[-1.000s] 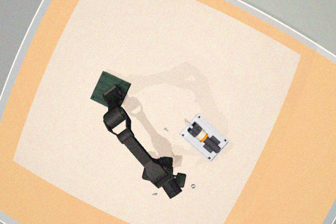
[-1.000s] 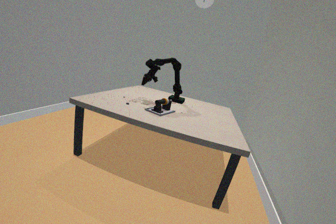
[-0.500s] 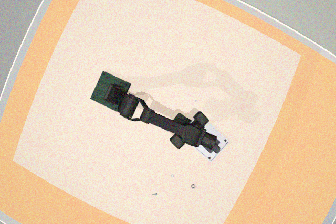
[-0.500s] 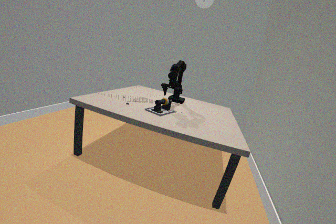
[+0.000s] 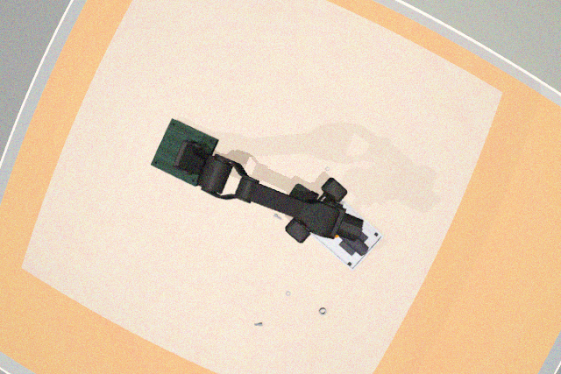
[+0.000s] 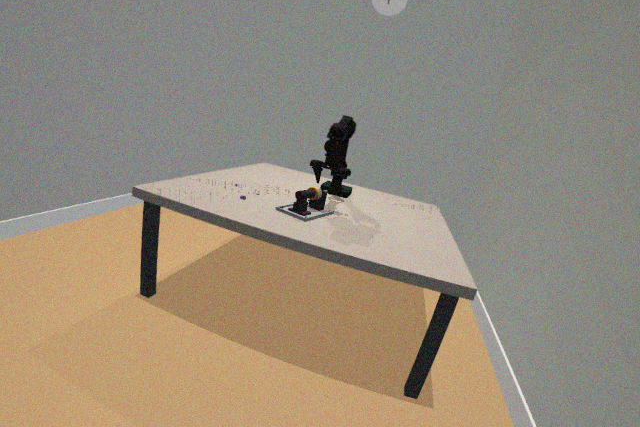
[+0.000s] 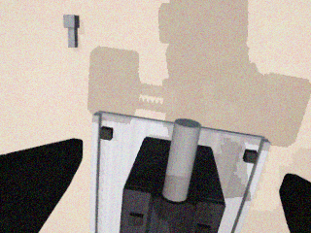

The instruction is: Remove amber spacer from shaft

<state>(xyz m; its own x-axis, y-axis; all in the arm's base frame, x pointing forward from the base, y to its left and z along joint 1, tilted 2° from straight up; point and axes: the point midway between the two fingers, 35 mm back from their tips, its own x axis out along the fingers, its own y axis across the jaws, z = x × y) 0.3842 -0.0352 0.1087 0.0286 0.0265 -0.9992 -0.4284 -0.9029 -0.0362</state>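
The cream spacer is 70 mm ahead of my gripper tip, 30 mm to the right of it and 30 mm below it. The rest, counted from my gripper tip: shaft: 70 mm ahead, 30 mm to the right, 30 mm below; then amber spacer: 100 mm ahead, 40 mm to the right, 30 mm below.
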